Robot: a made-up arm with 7 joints. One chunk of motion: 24 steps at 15 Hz.
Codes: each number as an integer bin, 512 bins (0 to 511) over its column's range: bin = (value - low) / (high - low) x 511, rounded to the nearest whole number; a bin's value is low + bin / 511 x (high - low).
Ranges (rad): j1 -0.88..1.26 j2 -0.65..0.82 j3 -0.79..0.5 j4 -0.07..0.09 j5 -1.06..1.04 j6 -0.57..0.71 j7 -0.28..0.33
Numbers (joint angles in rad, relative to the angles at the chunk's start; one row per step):
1: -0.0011 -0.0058 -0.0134 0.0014 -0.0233 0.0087 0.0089
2: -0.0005 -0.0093 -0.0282 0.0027 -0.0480 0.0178 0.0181
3: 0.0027 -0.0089 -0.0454 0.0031 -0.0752 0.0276 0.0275
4: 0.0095 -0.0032 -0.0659 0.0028 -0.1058 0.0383 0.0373
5: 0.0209 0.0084 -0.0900 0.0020 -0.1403 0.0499 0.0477
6: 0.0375 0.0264 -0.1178 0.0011 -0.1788 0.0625 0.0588
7: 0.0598 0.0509 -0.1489 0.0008 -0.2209 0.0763 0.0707
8: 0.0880 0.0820 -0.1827 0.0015 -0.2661 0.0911 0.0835
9: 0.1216 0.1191 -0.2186 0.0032 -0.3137 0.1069 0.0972
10: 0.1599 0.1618 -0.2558 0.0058 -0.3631 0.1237 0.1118
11: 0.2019 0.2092 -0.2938 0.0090 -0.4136 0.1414 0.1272
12: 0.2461 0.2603 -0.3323 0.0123 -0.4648 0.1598 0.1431
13: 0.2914 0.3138 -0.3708 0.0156 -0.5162 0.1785 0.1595
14: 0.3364 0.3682 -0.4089 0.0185 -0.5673 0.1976 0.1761
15: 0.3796 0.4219 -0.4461 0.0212 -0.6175 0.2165 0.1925
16: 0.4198 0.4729 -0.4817 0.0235 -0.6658 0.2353 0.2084
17: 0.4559 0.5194 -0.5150 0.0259 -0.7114 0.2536 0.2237
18: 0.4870 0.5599 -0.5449 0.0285 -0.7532 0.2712 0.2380
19: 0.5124 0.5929 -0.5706 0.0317 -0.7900 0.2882 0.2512
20: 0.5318 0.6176 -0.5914 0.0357 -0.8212 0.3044 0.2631
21: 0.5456 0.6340 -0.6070 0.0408 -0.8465 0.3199 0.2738
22: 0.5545 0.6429 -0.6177 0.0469 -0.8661 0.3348 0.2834
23: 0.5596 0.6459 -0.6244 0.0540 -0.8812 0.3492 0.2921
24: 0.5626 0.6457 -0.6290 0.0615 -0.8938 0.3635 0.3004
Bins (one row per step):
1: 210 224 308 228 252 231 242
2: 210 223 302 232 246 235 250
3: 211 223 295 233 240 239 258
4: 212 225 287 233 232 243 266
5: 215 229 277 230 224 247 275
6: 219 235 266 227 214 253 284
7: 224 244 254 226 204 258 294
8: 231 254 241 228 193 264 305
9: 239 267 226 234 182 270 316
10: 248 282 212 242 170 277 328
11: 258 299 197 252 157 284 341
12: 269 316 181 263 145 291 354
13: 280 335 166 273 132 299 368
14: 290 354 151 283 120 306 382
15: 301 373 136 291 108 314 396
16: 310 390 122 299 96 321 409
17: 319 407 109 306 85 329 422
18: 326 421 97 315 75 336 434
19: 332 432 87 325 66 343 445
20: 337 441 79 338 58 349 455
21: 340 446 72 354 52 355 464
22: 343 449 68 373 47 361 472
23: 344 450 66 396 44 367 479
24: 344 450 64 420 40 373 486

